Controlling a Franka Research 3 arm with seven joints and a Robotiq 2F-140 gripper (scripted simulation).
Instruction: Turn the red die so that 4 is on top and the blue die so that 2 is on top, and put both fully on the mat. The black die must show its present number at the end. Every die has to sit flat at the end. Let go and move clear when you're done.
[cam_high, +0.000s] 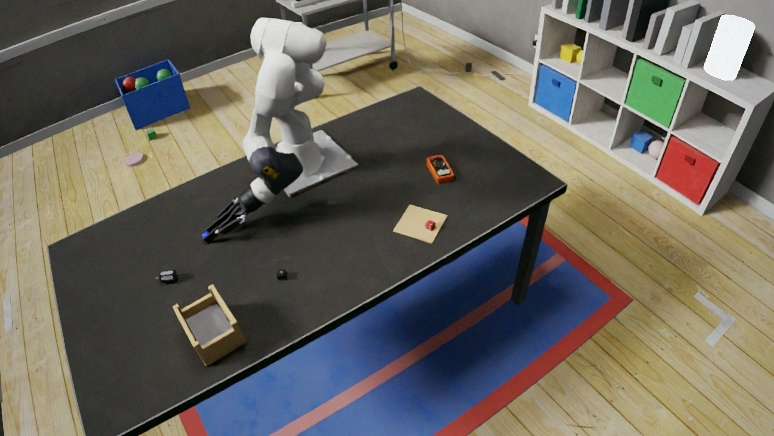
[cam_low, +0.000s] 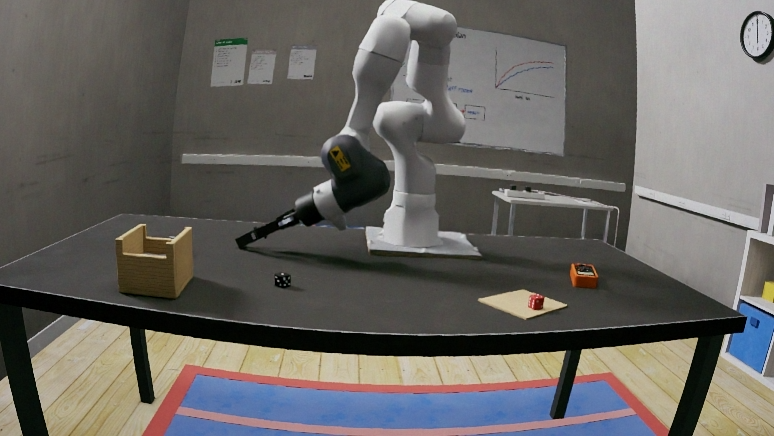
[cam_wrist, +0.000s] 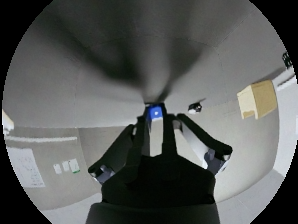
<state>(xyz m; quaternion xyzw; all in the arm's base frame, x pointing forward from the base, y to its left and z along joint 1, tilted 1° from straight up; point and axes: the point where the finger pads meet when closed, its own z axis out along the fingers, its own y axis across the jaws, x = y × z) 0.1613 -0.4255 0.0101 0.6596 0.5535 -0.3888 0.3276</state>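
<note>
Right now my hand is 2 cm to the left of the blue die and 1 cm above it. From my hand the other things lie so: dark object: 9 cm ahead, 20 cm to the right, 1 cm below; black die: 30 cm ahead, 14 cm to the left, 2 cm below; wooden box: 39 cm ahead, 13 cm to the right, 2 cm above.
</note>
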